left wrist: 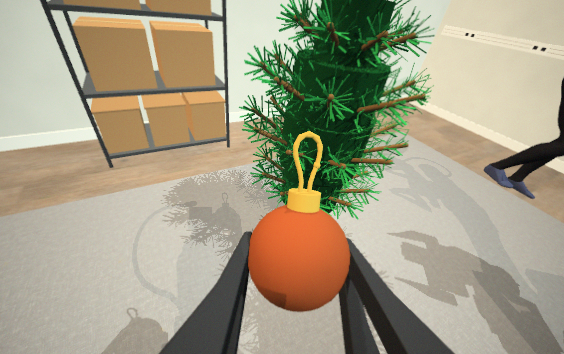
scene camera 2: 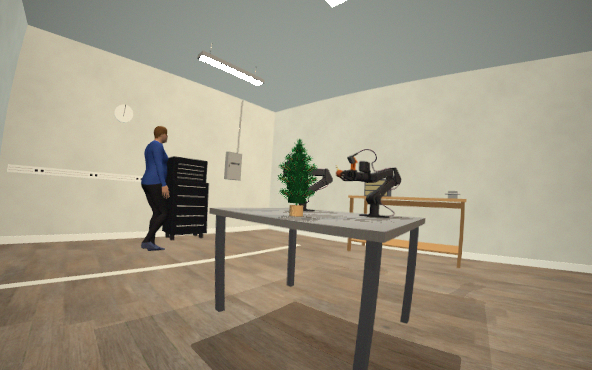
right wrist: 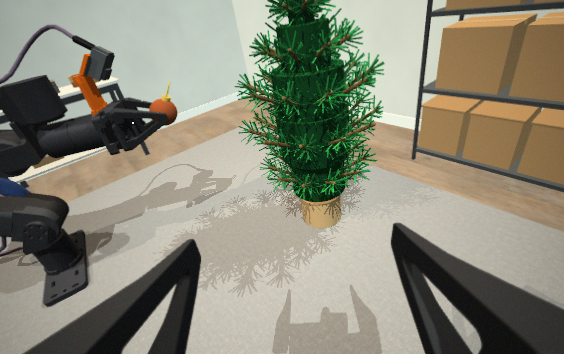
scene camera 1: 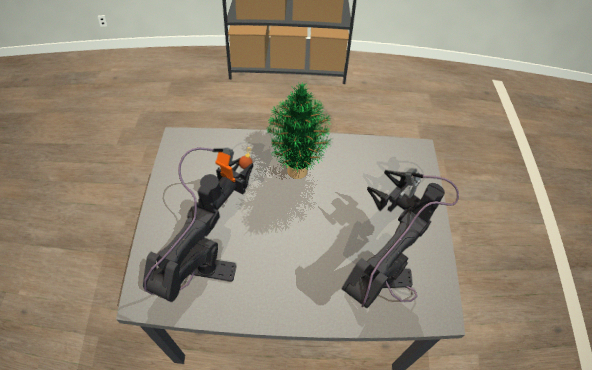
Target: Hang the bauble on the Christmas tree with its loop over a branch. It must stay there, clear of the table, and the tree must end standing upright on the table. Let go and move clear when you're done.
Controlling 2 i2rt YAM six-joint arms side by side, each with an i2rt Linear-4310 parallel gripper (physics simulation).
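Pixels of known places: left gripper, fingertip midpoint: [left wrist: 295,242] [scene camera 2: 338,174] [right wrist: 169,113] [scene camera 1: 247,161]; right gripper, fingertip midpoint: [right wrist: 292,240] [scene camera 1: 376,179]; left arm's base at its link origin: [scene camera 2: 374,216] [right wrist: 68,264] [scene camera 1: 207,268].
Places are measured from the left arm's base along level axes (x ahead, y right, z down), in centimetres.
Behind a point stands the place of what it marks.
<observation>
The orange bauble [scene camera 1: 245,161] @(x 26.8, y 10.3, z -27.9 cm) [scene camera 2: 339,173] @(x 29.7, y 8.8, z -25.8 cm) [left wrist: 299,258] @(x 26.7, y 9.2, z -27.7 cm) [right wrist: 163,111] @(x 27.6, y 12.2, z -26.6 cm) is between the fingertips of my left gripper, which is shut on it and holds it above the table. Its yellow cap and upright loop [left wrist: 307,161] point up, apart from the branches. The green Christmas tree [scene camera 1: 300,130] @(x 42.2, y 26.1, z -29.0 cm) [scene camera 2: 298,175] @(x 51.8, y 20.8, z -22.8 cm) [left wrist: 340,100] @(x 39.8, y 20.0, z -28.0 cm) [right wrist: 310,110] @(x 44.3, y 29.7, z -24.8 cm) stands upright on the table in its tan pot [scene camera 1: 297,172] @(x 37.3, y 26.3, z -12.2 cm) [scene camera 2: 296,210] @(x 50.4, y 22.4, z -3.3 cm) [right wrist: 321,213] @(x 45.2, y 28.5, z -3.8 cm). In scene camera 1 the bauble is left of the tree. My right gripper [scene camera 1: 376,181] @(x 25.1, y 52.4, z -29.2 cm) [right wrist: 292,240] @(x 25.1, y 52.4, z -29.2 cm) is open and empty, raised above the table to the right of the tree.
The grey table [scene camera 1: 280,305] @(x -9.4, y 27.3, z 0.0 cm) [scene camera 2: 320,226] @(x 66.5, y -8.6, z 0.9 cm) carries both arms and the tree. A shelf rack [scene camera 1: 290,23] with cardboard boxes stands on the floor behind it. In scene camera 2 a person [scene camera 2: 155,162] stands beside a black cabinet [scene camera 2: 187,197], and a wooden workbench [scene camera 2: 425,201] is at the right.
</observation>
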